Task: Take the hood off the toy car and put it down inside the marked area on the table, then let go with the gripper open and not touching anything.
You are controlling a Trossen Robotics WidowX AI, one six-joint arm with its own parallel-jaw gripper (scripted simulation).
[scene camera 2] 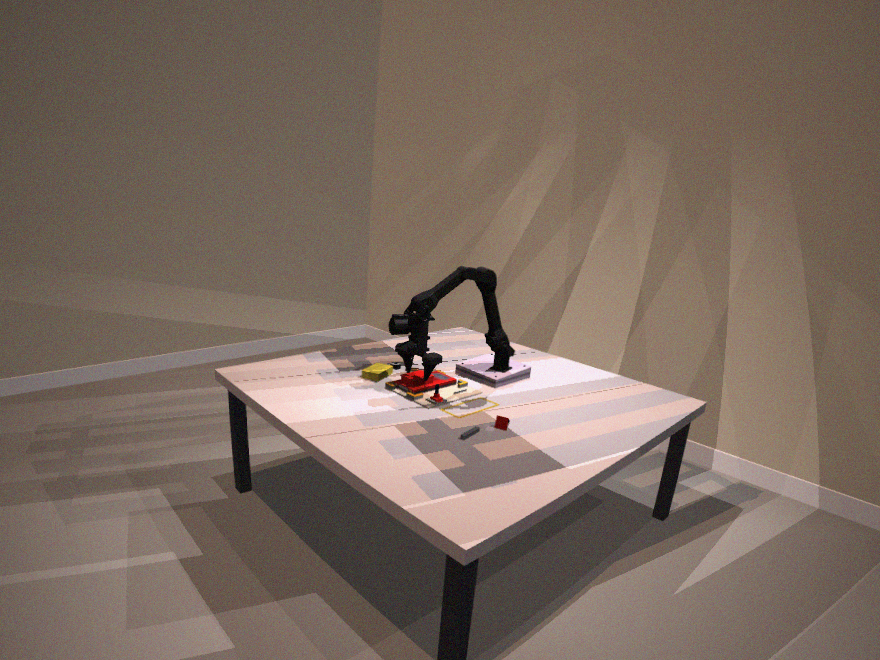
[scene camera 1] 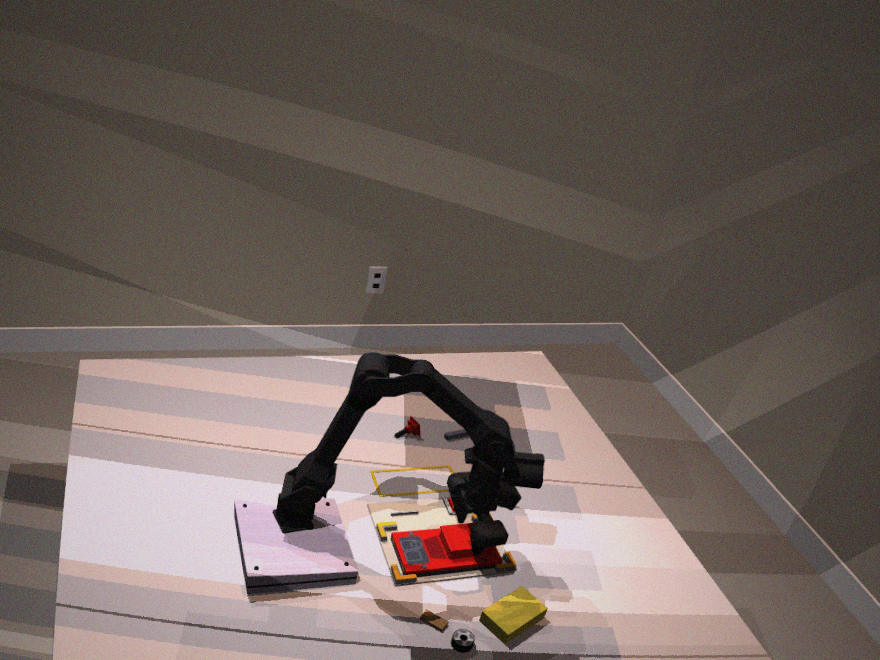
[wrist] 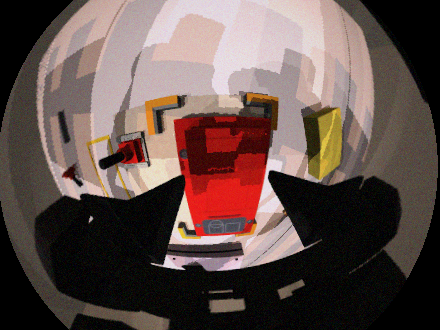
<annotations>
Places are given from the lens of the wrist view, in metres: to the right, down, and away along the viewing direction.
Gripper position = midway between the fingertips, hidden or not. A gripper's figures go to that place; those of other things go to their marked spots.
my gripper point(wrist: 228, 177): 0.01, 0.01, 0.10
hood point(wrist: 226, 165): 0.01, 0.00, 0.09
yellow block point(wrist: 322, 129): 0.15, -0.05, 0.10
The marked spots on the hood and the yellow block are 0.15 m apart.
</annotations>
